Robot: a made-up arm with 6 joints.
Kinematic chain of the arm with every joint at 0, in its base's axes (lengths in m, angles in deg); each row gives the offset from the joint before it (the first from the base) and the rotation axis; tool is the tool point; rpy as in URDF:
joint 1: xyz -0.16 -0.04 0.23 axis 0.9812 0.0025 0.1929
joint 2: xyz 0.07 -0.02 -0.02 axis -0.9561 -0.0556 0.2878
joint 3: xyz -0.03 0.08 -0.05 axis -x
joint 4: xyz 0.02 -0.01 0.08 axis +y
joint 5: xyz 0.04 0.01 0 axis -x
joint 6: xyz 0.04 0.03 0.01 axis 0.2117 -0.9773 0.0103
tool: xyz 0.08 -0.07 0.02 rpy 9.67 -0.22 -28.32
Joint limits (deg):
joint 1: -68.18..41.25
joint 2: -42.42..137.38
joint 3: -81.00..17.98
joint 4: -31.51..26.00
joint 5: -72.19..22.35
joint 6: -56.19..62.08
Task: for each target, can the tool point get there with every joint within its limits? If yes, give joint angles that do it. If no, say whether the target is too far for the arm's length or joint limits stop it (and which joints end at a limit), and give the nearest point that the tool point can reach.
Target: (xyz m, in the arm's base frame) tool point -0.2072 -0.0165 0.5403
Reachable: no: joint limits stop it (at a limit: joint 1, joint 3, joint 4, joint 5, joint 6) | nearest point -0.0778 0.0107 0.4082 | short by 0.187 m
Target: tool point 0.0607 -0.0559 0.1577
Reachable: yes | joints -0.21 98.45 -62.33 -2.38 -34.15 -33.73
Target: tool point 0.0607 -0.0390 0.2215
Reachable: yes | joints 27.32 15.76 -44.35 -23.16 -34.96 -36.24
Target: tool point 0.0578 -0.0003 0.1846
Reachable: yes | joints -40.80 26.43 10.23 10.51 14.77 12.01
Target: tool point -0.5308 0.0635 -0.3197
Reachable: no: too far | nearest point -0.1543 0.0069 0.0172 | short by 0.508 m
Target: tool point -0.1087 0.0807 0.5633
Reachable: no: joint limits stop it (at a limit: joint 1, joint 3, joint 4, joint 5) | nearest point -0.0731 0.0422 0.4056 | short by 0.166 m
